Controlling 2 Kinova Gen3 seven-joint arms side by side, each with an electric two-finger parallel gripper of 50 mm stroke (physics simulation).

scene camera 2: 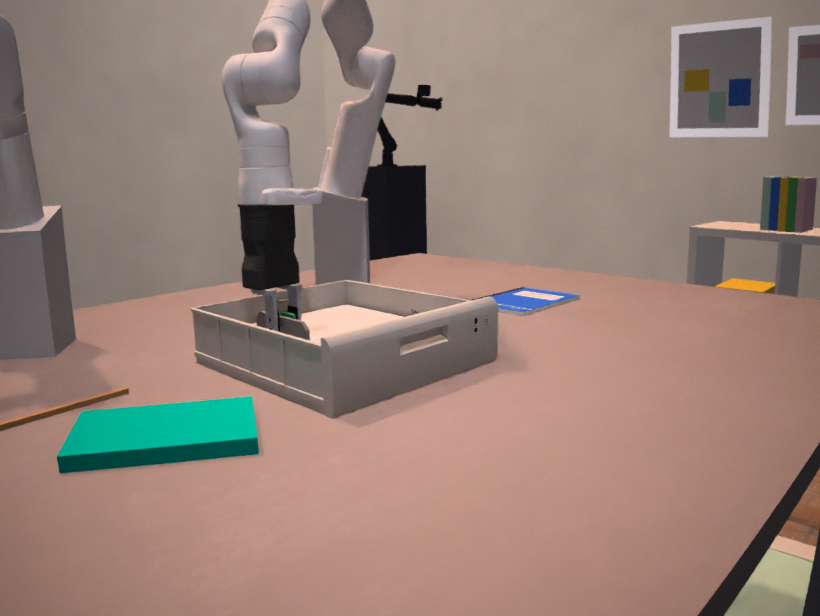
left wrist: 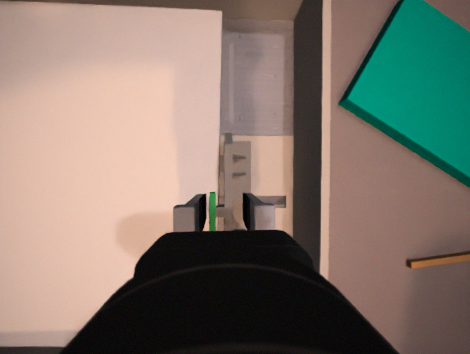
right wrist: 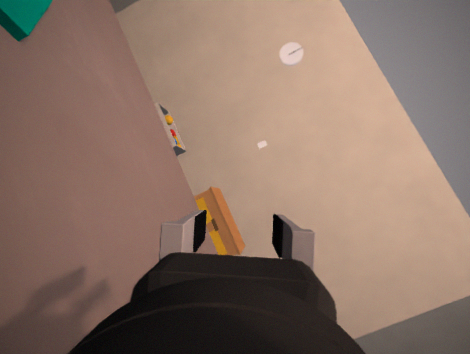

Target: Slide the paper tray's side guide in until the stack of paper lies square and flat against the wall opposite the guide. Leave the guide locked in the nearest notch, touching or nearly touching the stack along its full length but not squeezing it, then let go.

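Where they show: left gripper, fingertip midpoint: (scene camera 2: 284, 332) (left wrist: 224, 206); right gripper, fingertip midpoint: (right wrist: 239, 226); left arm's base at its link origin: (scene camera 2: 340, 193); right arm's base at its link origin: (scene camera 2: 15, 219).
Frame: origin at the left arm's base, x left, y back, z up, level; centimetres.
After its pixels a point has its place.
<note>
The grey paper tray (scene camera 2: 377, 381) @[z -19.0, x -57.5, y -52.0 cm] (left wrist: 307, 125) @[z -16.3, x -61.3, y -38.1 cm] stands on the table. The white paper stack (scene camera 2: 351, 318) @[z -17.6, x -37.6, y -32.3 cm] (left wrist: 100, 125) @[z -17.6, x -44.1, y -41.4 cm] lies flat in it; its wall opposite the guide is outside the left wrist view. The grey side guide (scene camera 2: 295, 326) @[z -14.9, x -54.5, y -36.1 cm] (left wrist: 237, 172) @[z -19.7, x -55.0, y -35.3 cm] stands upright along the stack's right edge in the left wrist view, very close to it; contact along the full length cannot be told. Its green tab (scene camera 2: 287, 314) @[z -13.9, x -52.6, y -32.9 cm] (left wrist: 212, 211) @[z -13.8, x -52.4, y -33.0 cm] lies between the fingers. My left gripper (scene camera 2: 283, 318) @[z -16.4, x -53.3, y -32.8 cm] (left wrist: 224, 206) @[z -16.4, x -53.3, y -32.8 cm] is open astride the tab and guide. My right gripper (right wrist: 239, 226) @[z -0.8, x -126.4, y -19.1 cm] is open and empty, away from the tray.
A green book (scene camera 2: 159, 431) @[z -20.1, x -80.6, y -40.4 cm] (left wrist: 415, 85) @[z -20.2, x -74.8, y -40.7 cm] (right wrist: 25, 15) @[z -20.2, x -86.2, y -39.1 cm] and a thin wooden stick (scene camera 2: 66, 407) @[z -21.4, x -80.9, y -21.2 cm] (left wrist: 440, 259) @[z -21.3, x -75.6, y -21.5 cm] lie beside the tray. A blue booklet (scene camera 2: 533, 299) @[z -21.2, x 6.3, y -44.4 cm] lies behind it. An orange box (right wrist: 227, 220) shows below the table edge in the right wrist view.
</note>
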